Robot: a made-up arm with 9 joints. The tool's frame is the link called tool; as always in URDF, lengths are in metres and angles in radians. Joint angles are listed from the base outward.
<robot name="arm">
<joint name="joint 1" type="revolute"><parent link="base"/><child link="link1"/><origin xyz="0 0 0.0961"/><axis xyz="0 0 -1"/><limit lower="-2.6" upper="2.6"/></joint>
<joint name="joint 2" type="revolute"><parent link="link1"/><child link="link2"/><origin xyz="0.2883 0.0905 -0.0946"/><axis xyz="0 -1 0"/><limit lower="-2.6" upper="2.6"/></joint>
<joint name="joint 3" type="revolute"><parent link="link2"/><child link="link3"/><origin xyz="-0.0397 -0.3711 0.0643"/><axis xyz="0 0 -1"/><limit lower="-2.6" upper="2.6"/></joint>
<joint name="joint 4" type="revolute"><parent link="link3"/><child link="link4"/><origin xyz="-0.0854 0.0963 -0.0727"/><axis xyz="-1 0 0"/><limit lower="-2.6" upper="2.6"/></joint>
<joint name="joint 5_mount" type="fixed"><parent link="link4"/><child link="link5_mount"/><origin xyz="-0.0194 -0.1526 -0.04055"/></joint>
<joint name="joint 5" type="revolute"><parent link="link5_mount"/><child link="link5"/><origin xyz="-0.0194 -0.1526 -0.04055"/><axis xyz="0 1 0"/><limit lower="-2.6" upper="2.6"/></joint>
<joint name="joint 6" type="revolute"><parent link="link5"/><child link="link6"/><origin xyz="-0.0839 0.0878 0.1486"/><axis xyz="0 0 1"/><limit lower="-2.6" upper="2.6"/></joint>
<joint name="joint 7" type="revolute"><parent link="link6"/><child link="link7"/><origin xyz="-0.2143 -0.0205 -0.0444"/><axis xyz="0 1 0"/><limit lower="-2.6" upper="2.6"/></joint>
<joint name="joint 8" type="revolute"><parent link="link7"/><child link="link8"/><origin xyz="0.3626 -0.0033 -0.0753"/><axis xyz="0 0 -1"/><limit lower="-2.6" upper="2.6"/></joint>
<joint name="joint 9" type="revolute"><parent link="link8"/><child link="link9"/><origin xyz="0.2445 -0.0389 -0.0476"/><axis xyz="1 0 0"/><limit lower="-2.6" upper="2.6"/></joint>
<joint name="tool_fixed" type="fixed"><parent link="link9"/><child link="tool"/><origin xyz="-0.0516 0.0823 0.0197"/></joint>
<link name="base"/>
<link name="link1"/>
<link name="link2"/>
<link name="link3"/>
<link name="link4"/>
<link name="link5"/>
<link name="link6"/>
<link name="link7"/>
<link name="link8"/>
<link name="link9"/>
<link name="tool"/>
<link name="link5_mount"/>
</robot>
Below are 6 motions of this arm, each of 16 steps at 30 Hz.
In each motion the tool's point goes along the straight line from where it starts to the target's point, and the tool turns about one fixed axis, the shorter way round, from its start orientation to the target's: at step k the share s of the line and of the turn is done. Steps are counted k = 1, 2, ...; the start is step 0. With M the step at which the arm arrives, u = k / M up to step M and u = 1 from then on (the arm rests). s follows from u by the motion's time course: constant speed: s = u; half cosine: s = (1 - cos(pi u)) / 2; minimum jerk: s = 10 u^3 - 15 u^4 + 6 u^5.
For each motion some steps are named. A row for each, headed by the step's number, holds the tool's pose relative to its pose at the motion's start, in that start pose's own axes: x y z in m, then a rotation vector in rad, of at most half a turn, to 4 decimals.
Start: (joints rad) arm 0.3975 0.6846 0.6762 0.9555 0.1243 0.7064 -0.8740 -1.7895 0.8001
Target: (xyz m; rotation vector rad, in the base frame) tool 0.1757 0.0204 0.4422 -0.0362 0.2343 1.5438
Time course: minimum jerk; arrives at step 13
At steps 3, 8, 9, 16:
3: -0.0188 -0.0042 0.0210 -0.0079 -0.0465 0.0389
8: -0.1583 -0.0352 0.1764 -0.0663 -0.3909 0.3274
9: -0.1846 -0.0410 0.2058 -0.0773 -0.4559 0.3818
16: -0.2233 -0.0496 0.2489 -0.0935 -0.5515 0.4619

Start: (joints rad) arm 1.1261 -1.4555 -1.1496 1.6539 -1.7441 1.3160 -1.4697 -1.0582 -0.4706
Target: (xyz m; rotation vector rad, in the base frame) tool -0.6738 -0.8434 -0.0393 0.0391 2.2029 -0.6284
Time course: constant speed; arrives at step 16
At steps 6, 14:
6: 0.0301 0.0123 -0.0097 -0.1385 0.0006 0.0077
14: 0.0703 0.0288 -0.0227 -0.3231 0.0015 0.0179

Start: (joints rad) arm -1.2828 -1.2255 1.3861 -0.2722 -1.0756 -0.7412 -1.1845 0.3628 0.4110
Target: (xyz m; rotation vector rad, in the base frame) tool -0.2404 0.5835 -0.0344 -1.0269 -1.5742 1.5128
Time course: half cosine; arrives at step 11
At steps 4, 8, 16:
4: -0.0840 0.1201 0.0408 0.1706 0.0462 0.3382
8: -0.2379 0.3399 0.1154 0.4828 0.1306 0.9574
16: -0.2875 0.4108 0.1395 0.5835 0.1579 1.1571

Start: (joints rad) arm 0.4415 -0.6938 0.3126 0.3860 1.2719 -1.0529 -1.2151 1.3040 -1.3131
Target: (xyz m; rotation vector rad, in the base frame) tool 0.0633 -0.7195 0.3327 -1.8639 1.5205 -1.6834
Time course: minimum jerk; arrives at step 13
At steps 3, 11, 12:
3: -0.0033 0.0132 -0.0195 0.0294 0.0170 0.0613
11: -0.0379 0.1521 -0.2251 0.3386 0.1959 0.7060
12: -0.0389 0.1559 -0.2307 0.3471 0.2008 0.7238

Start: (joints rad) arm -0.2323 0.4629 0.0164 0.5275 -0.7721 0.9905 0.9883 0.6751 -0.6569
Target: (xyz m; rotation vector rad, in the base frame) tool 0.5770 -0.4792 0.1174 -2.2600 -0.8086 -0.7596
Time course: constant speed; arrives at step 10
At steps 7, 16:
7: 0.0632 -0.1598 -0.0156 -0.3749 0.0174 -0.2109
16: 0.0903 -0.2283 -0.0223 -0.5355 0.0249 -0.3012

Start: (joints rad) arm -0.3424 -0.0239 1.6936 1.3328 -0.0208 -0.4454 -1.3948 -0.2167 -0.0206
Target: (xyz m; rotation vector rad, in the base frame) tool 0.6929 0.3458 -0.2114 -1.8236 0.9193 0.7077
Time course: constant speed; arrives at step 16
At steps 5, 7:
5: -0.0642 0.1051 0.1120 -0.0136 -0.0377 0.3313
7: -0.0898 0.1471 0.1568 -0.0191 -0.0528 0.4639

